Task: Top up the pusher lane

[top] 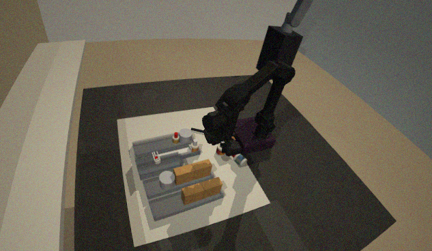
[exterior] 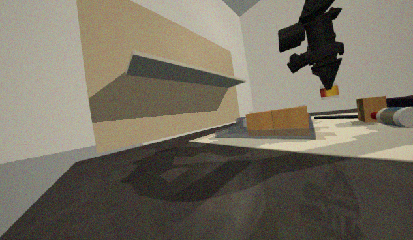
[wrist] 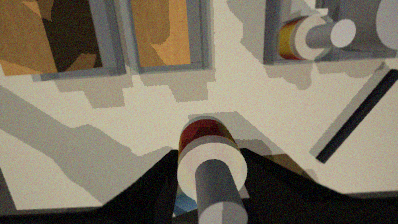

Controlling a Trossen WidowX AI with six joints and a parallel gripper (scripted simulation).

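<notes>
My gripper tip is now 30 mm past the black stick, 200 mm to the left of it and 100 mm above it. From my gripper tip the other things lie so: white pusher rod 180 mm ahead, 70 mm to the right, 60 mm below.
</notes>
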